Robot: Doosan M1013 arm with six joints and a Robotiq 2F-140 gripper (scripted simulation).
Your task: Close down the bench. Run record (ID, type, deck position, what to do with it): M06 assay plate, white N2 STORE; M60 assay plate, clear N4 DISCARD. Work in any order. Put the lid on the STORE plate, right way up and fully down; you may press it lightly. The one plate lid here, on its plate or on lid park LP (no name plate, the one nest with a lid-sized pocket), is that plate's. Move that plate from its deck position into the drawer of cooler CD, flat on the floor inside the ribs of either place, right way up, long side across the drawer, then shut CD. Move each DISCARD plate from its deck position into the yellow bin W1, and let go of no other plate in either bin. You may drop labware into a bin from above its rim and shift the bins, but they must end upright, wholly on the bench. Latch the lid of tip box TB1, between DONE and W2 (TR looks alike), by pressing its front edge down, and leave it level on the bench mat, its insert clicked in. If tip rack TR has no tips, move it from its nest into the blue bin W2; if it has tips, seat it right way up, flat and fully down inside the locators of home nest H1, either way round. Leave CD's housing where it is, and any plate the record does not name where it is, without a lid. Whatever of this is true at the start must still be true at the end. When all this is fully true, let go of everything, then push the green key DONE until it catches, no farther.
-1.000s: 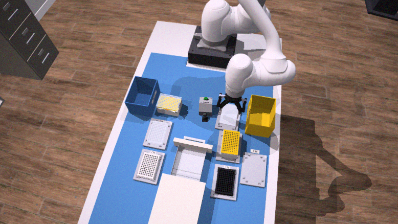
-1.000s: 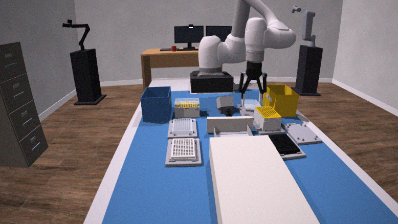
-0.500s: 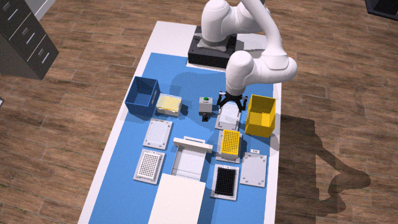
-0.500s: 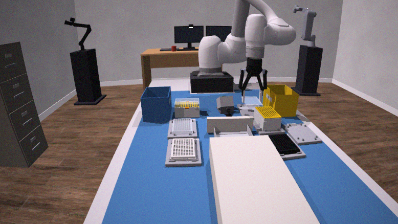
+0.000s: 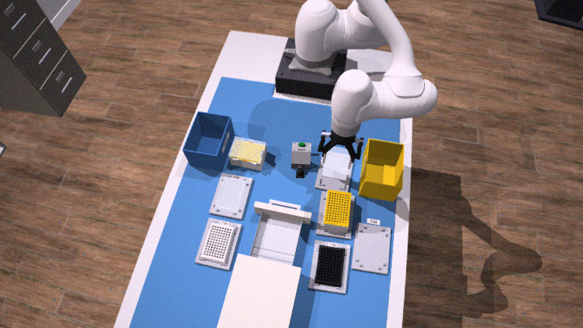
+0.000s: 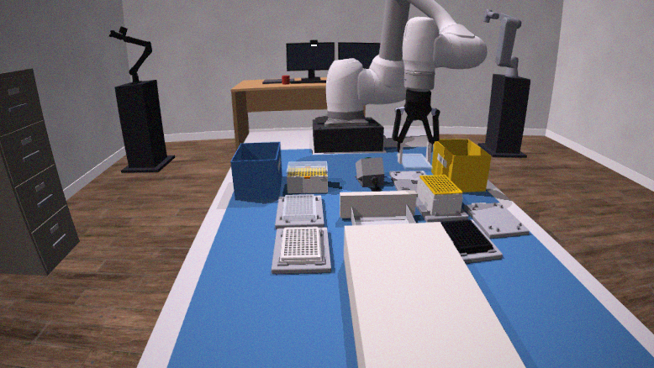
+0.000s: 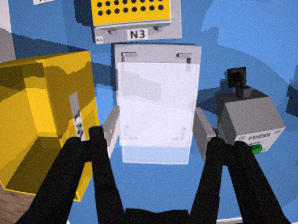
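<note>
The lid park nest is 9 cm below my hand. Also, from my hand: green key DONE (5 cm behind, 14 cm to the right, 3 cm below); clear plate lid (2 cm below); tip rack TR (16 cm ahead, 3 cm to the left, 5 cm below).
</note>
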